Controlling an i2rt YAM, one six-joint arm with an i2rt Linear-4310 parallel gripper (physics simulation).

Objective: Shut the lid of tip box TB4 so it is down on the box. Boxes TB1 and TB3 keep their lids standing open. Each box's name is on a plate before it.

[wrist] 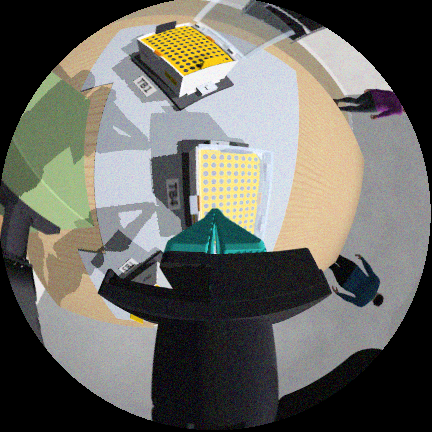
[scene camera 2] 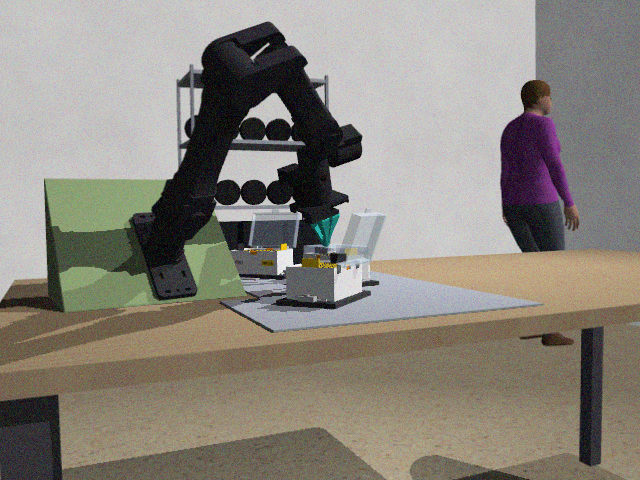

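Observation:
Box TB4 is in the middle, its name plate to its left in the wrist view. Its clear lid lies about level over the yellow rack; a small gap under it cannot be ruled out. My gripper is shut and empty, pointing down, its tips at or just above the lid's top on the plate side. Box TB1 has its lid standing open. Box TB3 is nearest the scene camera, its lid standing open; my gripper's body partly hides it in the wrist view.
A grey-blue mat lies under the boxes on the wooden table. A green wedge stands at the arm's base. A shelf rack and a person in purple are beyond the table.

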